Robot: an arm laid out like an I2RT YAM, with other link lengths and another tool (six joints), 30 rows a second.
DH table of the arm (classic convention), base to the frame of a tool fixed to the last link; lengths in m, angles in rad. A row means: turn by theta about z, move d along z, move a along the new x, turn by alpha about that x. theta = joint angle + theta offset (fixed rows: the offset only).
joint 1: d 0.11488, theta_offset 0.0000, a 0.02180, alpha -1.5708
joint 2: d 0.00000, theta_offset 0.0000, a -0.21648, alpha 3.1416
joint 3: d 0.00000, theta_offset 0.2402, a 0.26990, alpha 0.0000
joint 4: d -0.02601, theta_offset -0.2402, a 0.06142, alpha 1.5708
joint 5: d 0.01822, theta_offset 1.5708, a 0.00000, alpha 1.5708
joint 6: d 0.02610, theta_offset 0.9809, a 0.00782, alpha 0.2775
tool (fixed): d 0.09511, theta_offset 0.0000, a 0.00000, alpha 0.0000
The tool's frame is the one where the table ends.
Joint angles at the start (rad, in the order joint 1, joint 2, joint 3, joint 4, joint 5, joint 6):
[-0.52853 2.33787 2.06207 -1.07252 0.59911 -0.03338]
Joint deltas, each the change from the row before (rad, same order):
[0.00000 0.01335 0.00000 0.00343 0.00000 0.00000]
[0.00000 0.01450 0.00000 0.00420 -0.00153 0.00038]
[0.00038 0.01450 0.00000 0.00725 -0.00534 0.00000]
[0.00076 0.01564 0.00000 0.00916 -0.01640 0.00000]
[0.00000 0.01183 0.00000 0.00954 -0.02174 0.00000]
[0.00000 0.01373 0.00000 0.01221 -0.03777 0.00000]
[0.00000 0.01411 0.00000 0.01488 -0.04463 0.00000]
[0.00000 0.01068 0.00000 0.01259 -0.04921 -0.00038]
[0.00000 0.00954 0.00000 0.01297 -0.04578 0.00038]
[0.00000 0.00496 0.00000 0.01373 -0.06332 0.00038]
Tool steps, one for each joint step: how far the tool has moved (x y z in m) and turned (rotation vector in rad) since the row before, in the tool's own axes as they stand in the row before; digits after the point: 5 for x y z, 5 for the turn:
[-0.00126 0.00432 0.00375 -0.00478 0.00486 -0.00720]
[-0.00150 0.00483 0.00409 -0.00621 0.00430 -0.00686]
[-0.00221 0.00507 0.00405 -0.00778 0.00029 -0.00463]
[-0.00331 0.00651 0.00429 -0.01635 -0.00653 -0.00250]
[-0.00323 0.00551 0.00354 -0.01879 -0.01102 0.00186]
[-0.00464 0.00752 0.00415 -0.03144 -0.02038 0.00500]
[-0.00528 0.00803 0.00445 -0.03585 -0.02547 0.00763]
[-0.00509 0.00741 0.00347 -0.03896 -0.02884 0.00868]
[-0.00474 0.00656 0.00328 -0.03533 -0.02769 0.00967]
[-0.00607 0.00663 0.00176 -0.04662 -0.04105 0.01517]

